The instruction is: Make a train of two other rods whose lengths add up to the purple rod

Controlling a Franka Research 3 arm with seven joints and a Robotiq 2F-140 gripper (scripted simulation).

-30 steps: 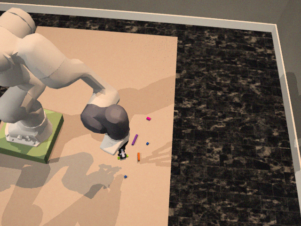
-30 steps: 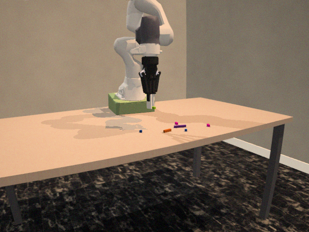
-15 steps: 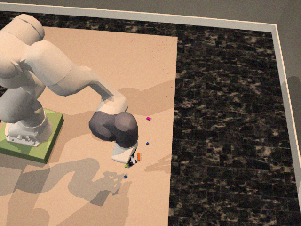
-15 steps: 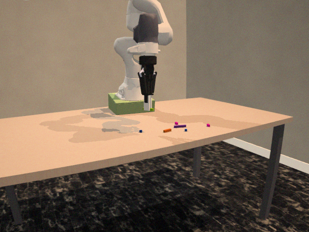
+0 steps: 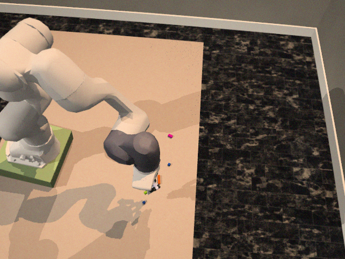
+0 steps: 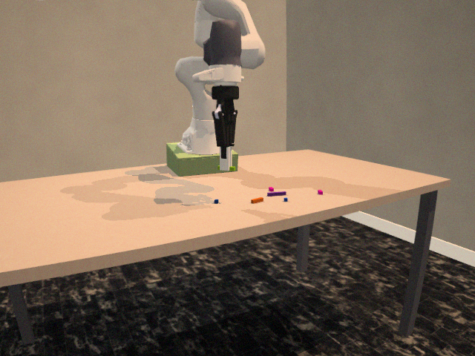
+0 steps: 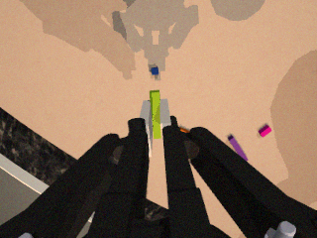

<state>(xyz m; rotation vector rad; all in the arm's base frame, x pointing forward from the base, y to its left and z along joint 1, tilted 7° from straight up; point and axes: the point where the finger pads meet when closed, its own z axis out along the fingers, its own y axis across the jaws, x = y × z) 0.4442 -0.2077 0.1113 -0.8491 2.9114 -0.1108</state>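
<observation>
The orange rod is 4 cm ahead of my hand, 8 cm to the left of it and 13 cm below it. From my hand the other things lie so: purple rod 2 cm ahead, 18 cm to the left, 13 cm below; lime rod 3 cm below.
</observation>
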